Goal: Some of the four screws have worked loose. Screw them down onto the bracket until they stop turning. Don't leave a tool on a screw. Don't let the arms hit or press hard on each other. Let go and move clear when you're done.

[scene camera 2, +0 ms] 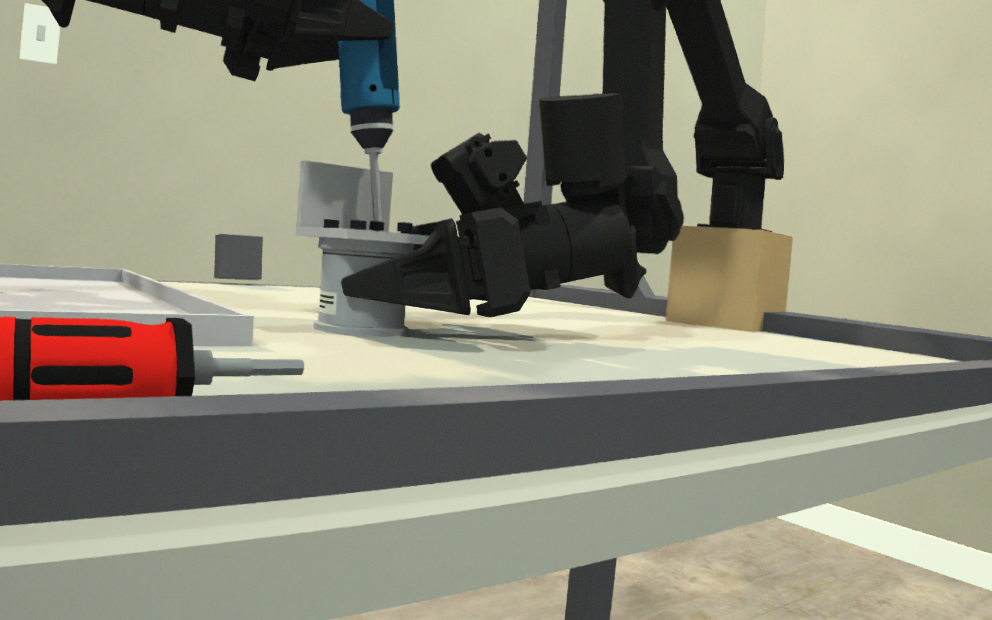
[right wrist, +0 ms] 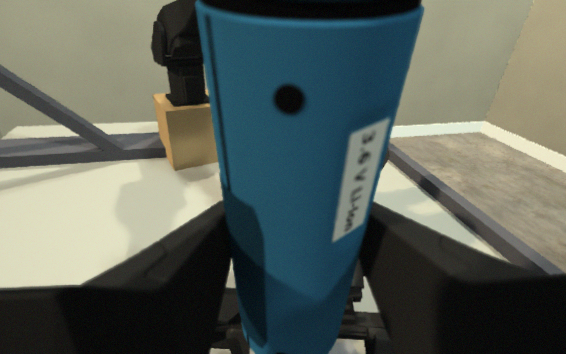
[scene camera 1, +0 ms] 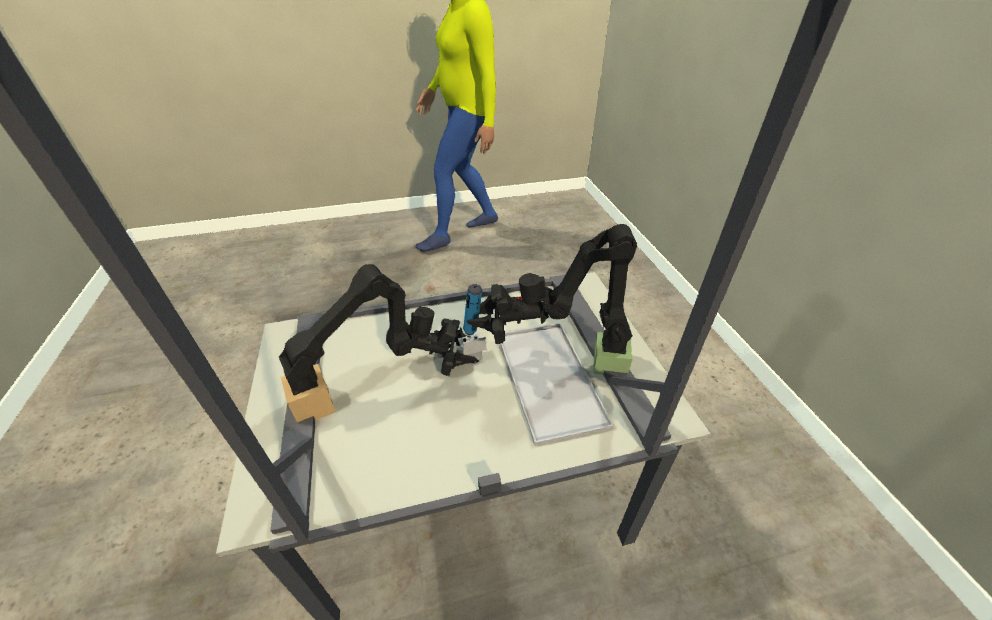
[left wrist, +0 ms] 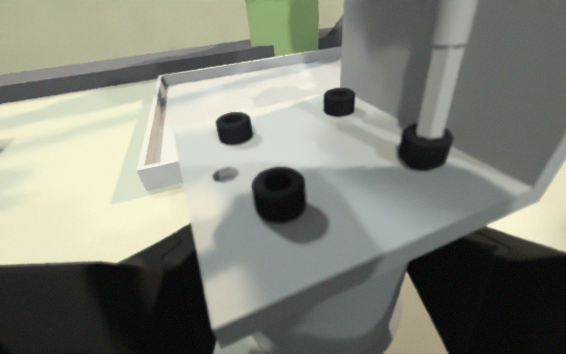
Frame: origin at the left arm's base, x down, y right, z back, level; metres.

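Seen in the pictures: left gripper, between the fingertips: (scene camera 2: 336, 286) (scene camera 1: 478, 352) (left wrist: 312, 206); right gripper, between the fingertips: (scene camera 2: 383, 40) (right wrist: 292, 211) (scene camera 1: 467, 316); left arm's base, origin of its link: (right wrist: 188, 99) (scene camera 1: 303, 382); right arm's base, origin of its link: (scene camera 1: 614, 345).
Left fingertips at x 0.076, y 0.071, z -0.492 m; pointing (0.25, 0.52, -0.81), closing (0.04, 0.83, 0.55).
Pixels of each thing's top centre, then the offset from my left fingertips to it.
- round grey base, centre of its top: (left wrist: 317, 154) (scene camera 2: 367, 234) dy -0.010, dx -0.036, dz +0.015 m
- blue power screwdriver, centre of its top: (scene camera 1: 469, 285) dy +0.016, dx -0.282, dz +0.025 m
- red screwdriver, centre of its top: (scene camera 2: 158, 320) dy -0.176, dx -0.001, dz -0.219 m
The grey bracket (scene camera 1: 475, 345) (scene camera 2: 314, 197) (left wrist: 320, 155) sits on a round grey base (scene camera 2: 365, 292) (left wrist: 345, 310). Its four black screws are the near one (left wrist: 279, 194), left one (left wrist: 234, 127), back one (left wrist: 339, 101) and right one (left wrist: 425, 146), beside the upright plate. The near screw's shadow lies offset from its head. My right gripper (scene camera 1: 478, 318) (scene camera 2: 369, 36) (right wrist: 292, 211) is shut on the blue power screwdriver (scene camera 1: 472, 307) (scene camera 2: 369, 76) (right wrist: 300, 150), held upright with its bit in the right screw's head. My left gripper (scene camera 2: 362, 277) (left wrist: 305, 285) is shut on the base, below the bracket.
A red screwdriver (scene camera 2: 87, 350) lies near the table edge, left in scene camera 2. A shallow tray (scene camera 1: 574, 436) (scene camera 2: 219, 329) (left wrist: 160, 175) lies beside the bracket. The two grippers are close together. A person (scene camera 1: 464, 80) stands beyond the table.
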